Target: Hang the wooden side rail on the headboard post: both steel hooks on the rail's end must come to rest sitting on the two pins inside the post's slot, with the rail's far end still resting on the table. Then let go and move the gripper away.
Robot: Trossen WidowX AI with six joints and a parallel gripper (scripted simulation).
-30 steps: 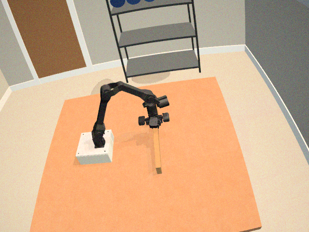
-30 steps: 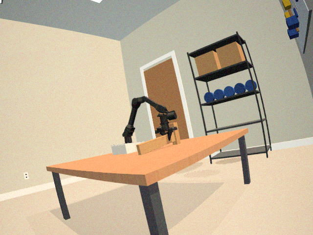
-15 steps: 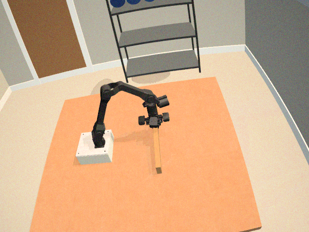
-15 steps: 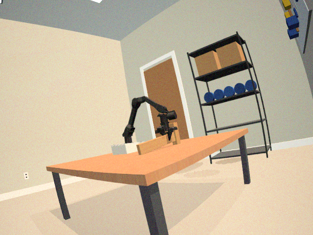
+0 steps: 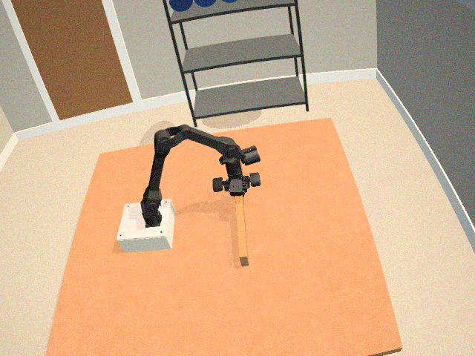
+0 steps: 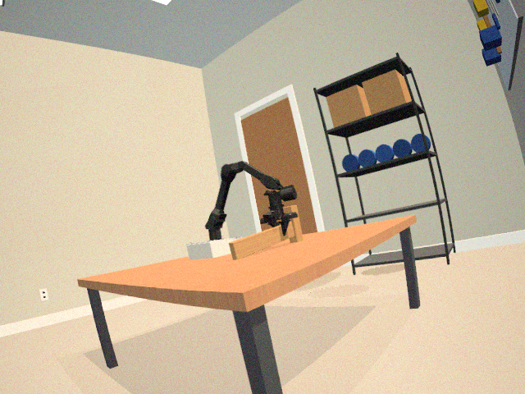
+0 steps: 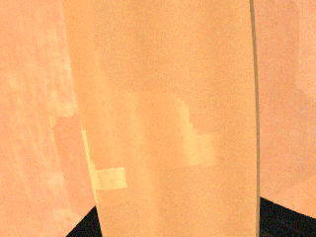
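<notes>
Right now the wooden headboard post is 110 mm to the left of my gripper tip and 40 mm above it.
</notes>
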